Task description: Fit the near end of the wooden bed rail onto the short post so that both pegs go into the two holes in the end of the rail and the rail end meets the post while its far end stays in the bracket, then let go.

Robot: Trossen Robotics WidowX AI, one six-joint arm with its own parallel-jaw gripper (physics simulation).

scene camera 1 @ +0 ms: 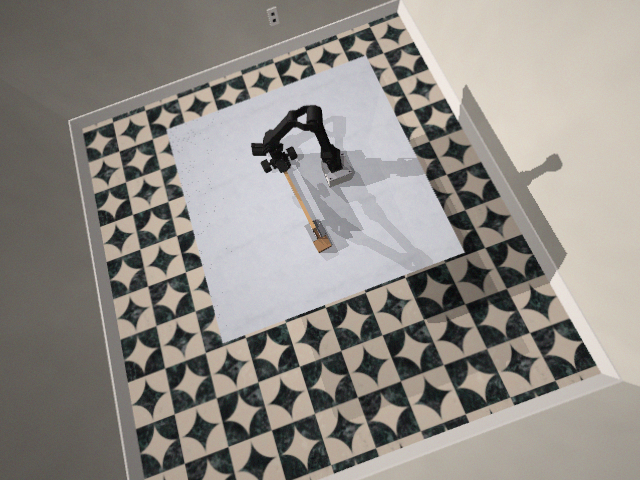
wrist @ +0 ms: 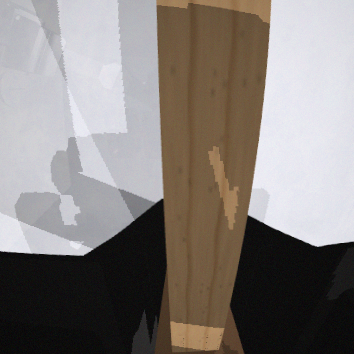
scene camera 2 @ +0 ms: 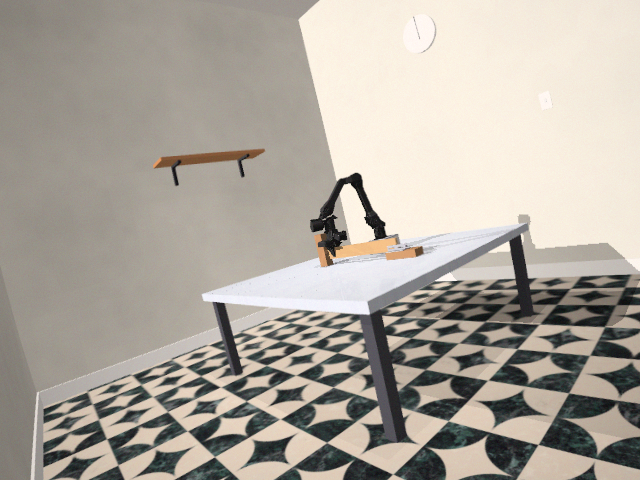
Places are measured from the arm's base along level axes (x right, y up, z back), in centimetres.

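Pixels of known places: gripper, fingertip midpoint: (wrist: 187,206) (scene camera 2: 335,256); arm's base, origin of the base link: (scene camera 1: 334,165) (scene camera 2: 381,238).
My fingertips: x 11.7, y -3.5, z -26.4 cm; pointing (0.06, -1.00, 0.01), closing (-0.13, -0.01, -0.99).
Note:
Ahead of a thing's pixels: the offset from my fingertips to its middle. "spot": to the spot under its first point. Level surfaces: height alone.
The long light wooden rail @(dx -18.3, dy +2.1, dz +2.3 cm) (scene camera 1: 299,197) (scene camera 2: 368,248) (wrist: 212,115) stands on edge above the table. My gripper (scene camera 1: 283,169) (scene camera 2: 331,251) (wrist: 187,206) is shut on the rail close to its near end, with one black finger on each side. The short upright post @(spot: dx +4.9, dy +3.5, dz -3.8 cm) (scene camera 2: 323,252) stands right by that end; darker wood of the post @(spot: dx +4.9, dy +3.9, dz +0.7 cm) (wrist: 162,337) shows below the rail end in the wrist view. The far end is at the grey bracket (scene camera 1: 316,228), beside an orange-brown block @(dx -42.9, dy -2.7, dz +5.6 cm) (scene camera 1: 321,243) (scene camera 2: 404,253). Pegs and holes are hidden, and I cannot tell whether rail end and post touch.
The pale table @(dy -4.4 cm) (scene camera 1: 232,268) (scene camera 2: 289,284) carries the parts and the arm. The arm's base (scene camera 1: 338,175) stands to the right of the rail in scene camera 1, with the black arm arching over from it. Shadows cross the table. A wall shelf (scene camera 2: 209,158) hangs on the grey wall.

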